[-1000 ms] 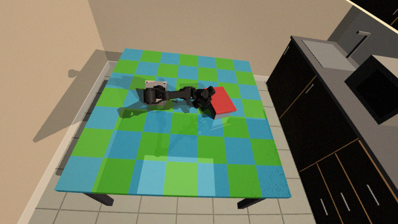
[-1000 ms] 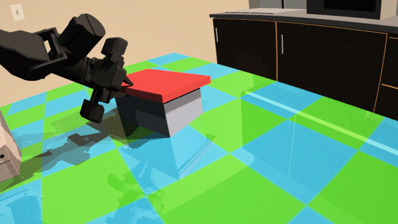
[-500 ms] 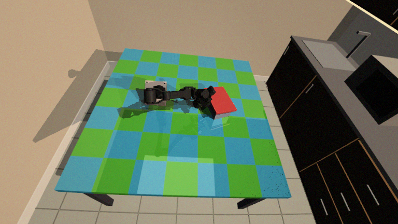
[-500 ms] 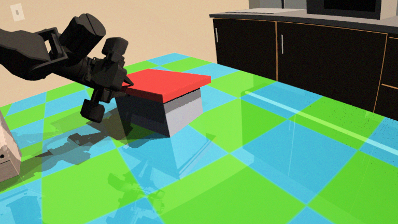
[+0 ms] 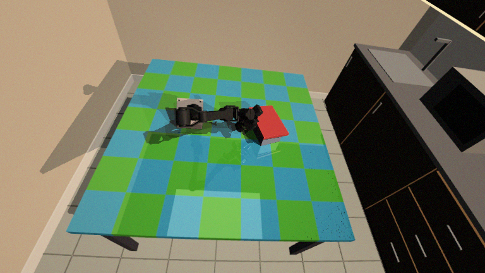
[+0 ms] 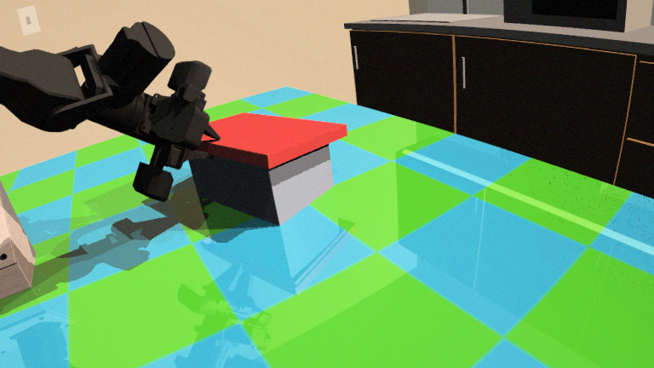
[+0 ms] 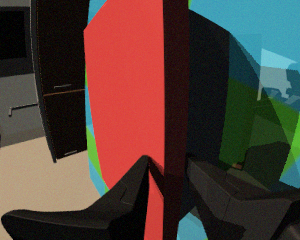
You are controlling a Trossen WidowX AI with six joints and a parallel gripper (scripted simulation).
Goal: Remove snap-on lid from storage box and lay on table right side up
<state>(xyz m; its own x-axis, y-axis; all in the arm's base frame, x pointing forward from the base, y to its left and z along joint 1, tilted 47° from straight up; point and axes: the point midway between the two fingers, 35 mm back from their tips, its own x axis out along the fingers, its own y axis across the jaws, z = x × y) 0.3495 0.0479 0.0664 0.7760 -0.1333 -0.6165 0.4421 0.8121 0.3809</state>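
My gripper tip is 70 mm short of the red lid and 30 mm to the right of it. The rest, counted from my gripper tip: grey storage box (60 mm below, 60 mm ahead, 30 mm to the left).
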